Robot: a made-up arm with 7 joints.
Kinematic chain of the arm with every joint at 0, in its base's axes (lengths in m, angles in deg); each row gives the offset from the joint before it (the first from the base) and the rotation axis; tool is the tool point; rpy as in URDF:
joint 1: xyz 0 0 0 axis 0.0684 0.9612 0.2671
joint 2: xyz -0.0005 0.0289 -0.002 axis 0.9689 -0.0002 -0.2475
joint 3: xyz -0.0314 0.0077 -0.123 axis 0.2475 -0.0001 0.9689
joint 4: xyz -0.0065 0 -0.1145 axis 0.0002 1 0
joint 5: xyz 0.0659 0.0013 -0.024 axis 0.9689 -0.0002 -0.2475
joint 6: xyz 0.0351 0 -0.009 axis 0.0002 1 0
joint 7: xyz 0.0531 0 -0.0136 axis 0.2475 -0.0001 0.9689
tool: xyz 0 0 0 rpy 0 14.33 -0.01
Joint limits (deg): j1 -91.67..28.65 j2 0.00..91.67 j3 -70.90..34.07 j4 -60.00..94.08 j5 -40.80..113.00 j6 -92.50..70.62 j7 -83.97..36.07
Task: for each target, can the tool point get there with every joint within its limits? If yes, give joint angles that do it. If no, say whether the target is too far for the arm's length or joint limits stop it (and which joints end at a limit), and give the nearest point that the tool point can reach.
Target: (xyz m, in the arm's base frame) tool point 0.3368 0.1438 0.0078
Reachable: yes | joints -77.30 43.94 10.54 49.48 68.75 -71.89 21.33
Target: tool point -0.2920 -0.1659 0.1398
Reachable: no: joint limits stop it (at a limit: joint 1, joint 2, joint 3, joint 4) | nearest point -0.1086 -0.0590 -0.0946 | short by 0.316 m
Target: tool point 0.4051 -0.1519 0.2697
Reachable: no: too far | nearest point 0.3122 -0.0844 0.0949 | short by 0.209 m
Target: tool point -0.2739 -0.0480 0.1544
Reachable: no: joint limits stop it (at a limit: joint 1, joint 2, joint 3, joint 4) | nearest point -0.1077 -0.0417 -0.0899 | short by 0.296 m
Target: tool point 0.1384 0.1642 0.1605
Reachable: yes | joints -71.58 76.12 13.15 -31.65 39.07 22.00 14.94
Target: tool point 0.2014 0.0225 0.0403
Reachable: yes | joints -80.32 48.77 -37.73 -27.43 -5.49 -47.21 -74.66
